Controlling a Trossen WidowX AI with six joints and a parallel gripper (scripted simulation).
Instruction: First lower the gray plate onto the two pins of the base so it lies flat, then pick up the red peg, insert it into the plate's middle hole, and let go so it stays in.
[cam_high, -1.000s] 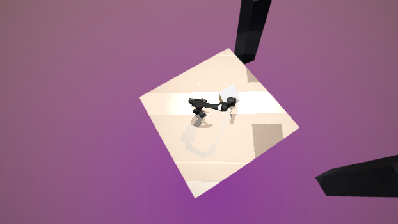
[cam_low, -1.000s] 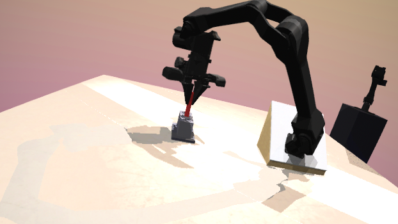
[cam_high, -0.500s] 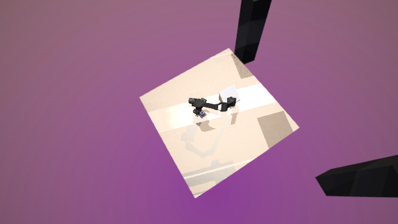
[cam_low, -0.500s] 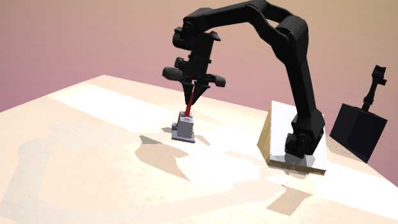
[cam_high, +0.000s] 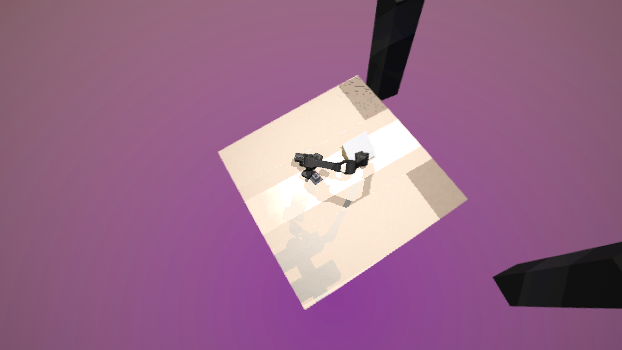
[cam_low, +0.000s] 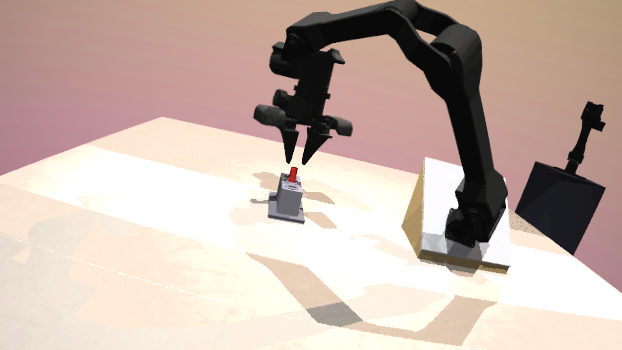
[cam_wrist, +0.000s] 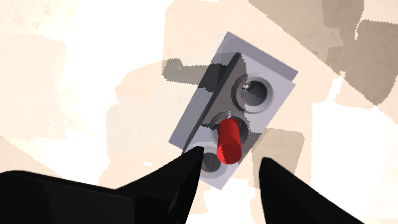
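The red peg is 5 cm below my gripper tip. From my gripper tip the other things lie so: gray plate (5 cm below).
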